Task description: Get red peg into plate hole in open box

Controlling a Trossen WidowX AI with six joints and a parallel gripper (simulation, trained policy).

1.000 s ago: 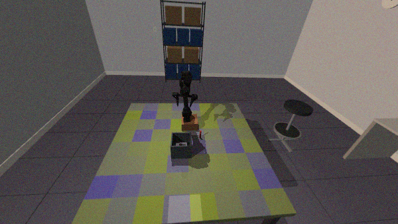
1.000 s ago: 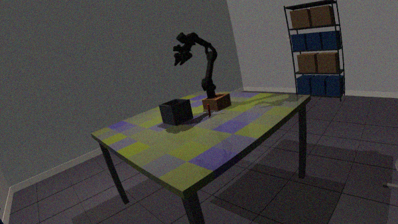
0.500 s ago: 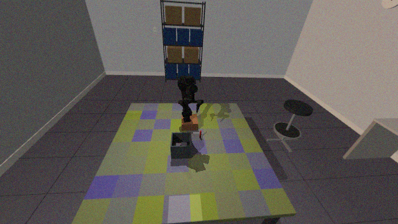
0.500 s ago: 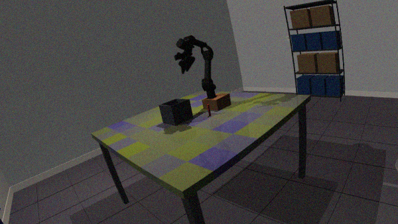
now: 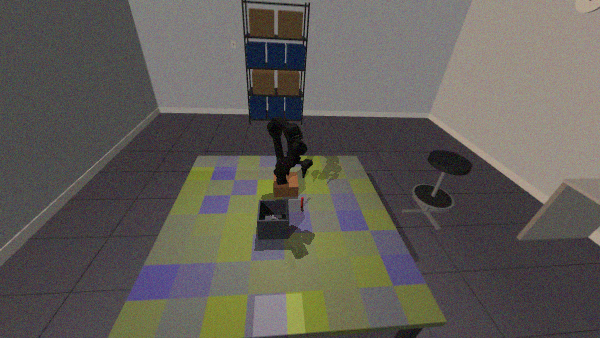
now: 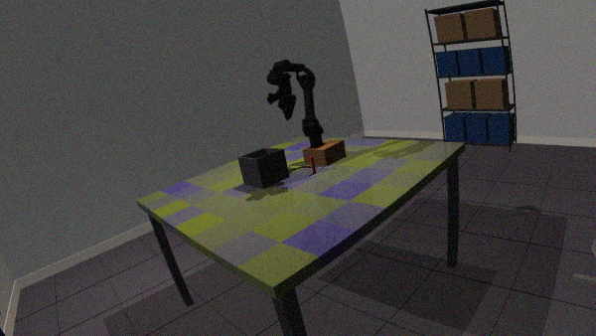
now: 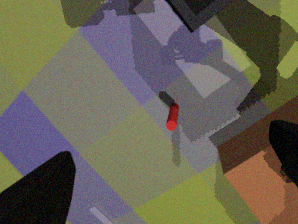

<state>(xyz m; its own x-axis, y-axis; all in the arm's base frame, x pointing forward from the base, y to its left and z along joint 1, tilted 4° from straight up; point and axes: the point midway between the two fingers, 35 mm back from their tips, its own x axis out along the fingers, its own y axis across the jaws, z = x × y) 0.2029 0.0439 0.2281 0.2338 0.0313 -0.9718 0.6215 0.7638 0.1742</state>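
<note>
My gripper tip is now 23 cm above the red peg, 6 cm to the right of it and 4 cm past it. From my gripper tip the other things lie so: pale plate (22 cm below, 13 cm to the right, 9 cm ahead).
</note>
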